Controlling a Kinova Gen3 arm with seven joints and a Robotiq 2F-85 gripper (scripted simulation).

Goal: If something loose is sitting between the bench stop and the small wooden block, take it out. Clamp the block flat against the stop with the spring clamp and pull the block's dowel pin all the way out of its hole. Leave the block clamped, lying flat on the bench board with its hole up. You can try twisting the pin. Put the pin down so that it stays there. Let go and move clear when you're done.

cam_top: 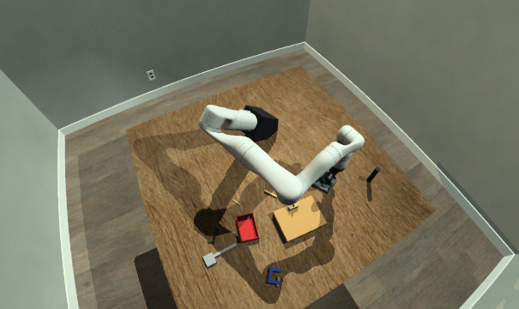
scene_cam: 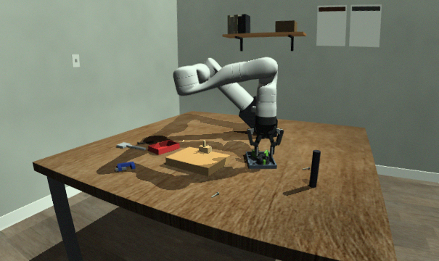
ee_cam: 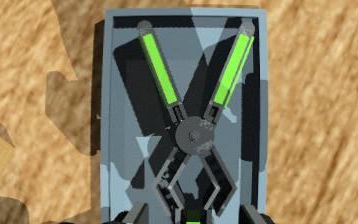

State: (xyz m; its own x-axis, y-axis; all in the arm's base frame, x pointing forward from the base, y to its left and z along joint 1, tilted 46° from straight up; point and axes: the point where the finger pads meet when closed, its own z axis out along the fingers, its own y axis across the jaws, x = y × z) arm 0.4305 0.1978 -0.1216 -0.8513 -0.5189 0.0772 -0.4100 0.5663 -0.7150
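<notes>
Right now my hand is 5 cm above the blue-grey tray, 4 cm past it and 3 cm to the left of it. Also, from my hand: small wooden block: 24 cm to the right, 4 cm ahead, 2 cm below; dowel pin: 24 cm to the right, 4 cm ahead; black cylinder: 20 cm to the left, 10 cm ahead.
</notes>
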